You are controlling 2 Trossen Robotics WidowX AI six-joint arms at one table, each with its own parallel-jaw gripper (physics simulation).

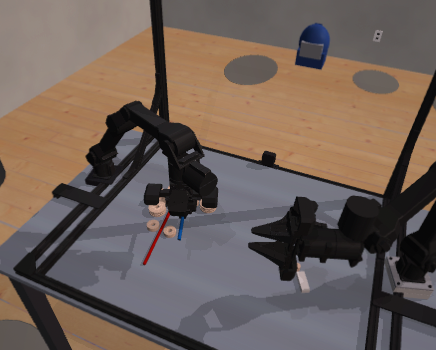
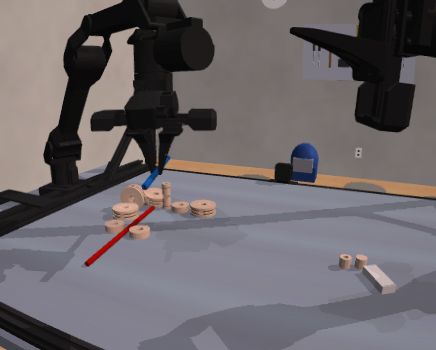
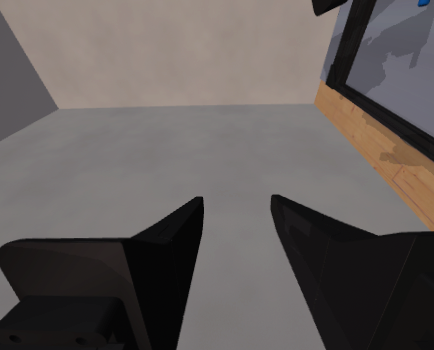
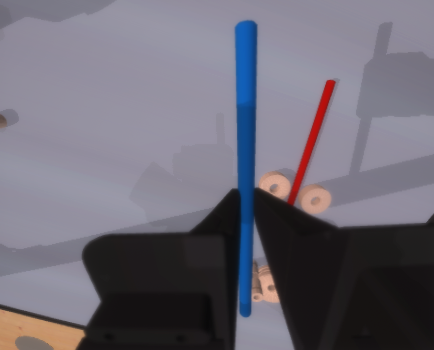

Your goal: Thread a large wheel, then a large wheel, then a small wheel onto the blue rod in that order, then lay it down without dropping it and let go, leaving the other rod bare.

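Places are measured from the left arm's base along level axes (x left, y back, z up), in centimetres.
Where they show: left gripper, fingertip midpoint: (image 1: 249, 238) (image 2: 292, 2) (image 3: 236, 202); right gripper, fingertip midpoint: (image 1: 182, 217) (image 2: 156, 174) (image 4: 245, 195); left arm's base, origin of the base link: (image 1: 409, 272); right arm's base, origin of the base link: (image 1: 104, 172) (image 2: 65, 183).
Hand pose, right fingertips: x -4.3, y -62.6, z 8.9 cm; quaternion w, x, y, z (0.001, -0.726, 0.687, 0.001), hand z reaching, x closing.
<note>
Things, the pixels of their top centre, and the offset from my right fingertips.
- blue rod, middle of its top: (image 4: 246, 218) (image 2: 157, 167) (image 1: 183, 212) dx -1.0, dy +0.0, dz +0.9 cm
- left stack, middle of its top: (image 2: 125, 207) (image 1: 157, 206) dx -14.4, dy -11.2, dz -11.4 cm
- right stack, middle of its top: (image 2: 202, 204) (image 1: 208, 202) dx -18.1, dy +4.9, dz -11.4 cm
- back stack, middle of its top: (image 4: 274, 292) (image 2: 155, 190) dx -22.6, dy -6.7, dz -10.2 cm
- large wheel, middle of its top: (image 2: 132, 185) dx -18.4, dy -10.7, dz -7.9 cm
- red rod, middle of its top: (image 4: 296, 190) (image 2: 125, 228) (image 1: 160, 229) dx -5.9, dy -8.3, dz -12.5 cm
- narrow upright wooden stack, middle of its top: (image 4: 256, 297) (image 2: 165, 183) dx -19.9, dy -3.4, dz -7.6 cm
- white block, middle of its top: (image 2: 379, 275) (image 1: 303, 280) dx +7.9, dy +34.1, dz -12.2 cm
My right gripper (image 2: 156, 172) (image 4: 245, 195) is shut on the blue rod (image 1: 180, 229) (image 2: 150, 181) (image 4: 246, 65), holding it above the table. No wheels show on the rod. Large wheels lie in a left stack (image 2: 125, 214), a right stack (image 2: 202, 212) and a back stack (image 2: 154, 201); another large wheel (image 2: 131, 194) stands on edge. Small wheels (image 2: 114, 228) (image 2: 139, 234) (image 2: 180, 209) lie flat. The red rod (image 1: 155, 240) (image 2: 120, 236) (image 4: 315, 132) lies bare between two of them. My left gripper (image 1: 251, 238) (image 3: 236, 202) is partly open, empty and raised, away from the wheels.
A narrow upright wooden stack (image 2: 166, 195) stands among the wheels. Two small wooden cylinders (image 2: 345, 262) (image 2: 361, 262) stand beside a white block (image 1: 303, 281) (image 2: 379, 279) at the right. A black frame rail (image 1: 115, 315) runs along the table edge.
</note>
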